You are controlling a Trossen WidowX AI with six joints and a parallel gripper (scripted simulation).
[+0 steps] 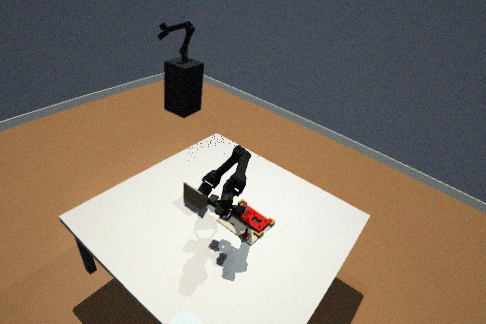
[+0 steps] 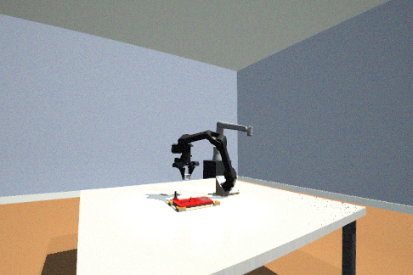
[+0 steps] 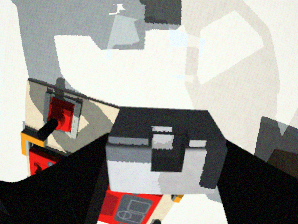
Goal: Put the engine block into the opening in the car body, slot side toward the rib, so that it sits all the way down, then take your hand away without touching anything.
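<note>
The upright peg lies 11 cm ahead of my gripper tip, 9 cm below it and 6 cm to the left of it. Round my gripper tip: engine block 1 cm above.
</note>
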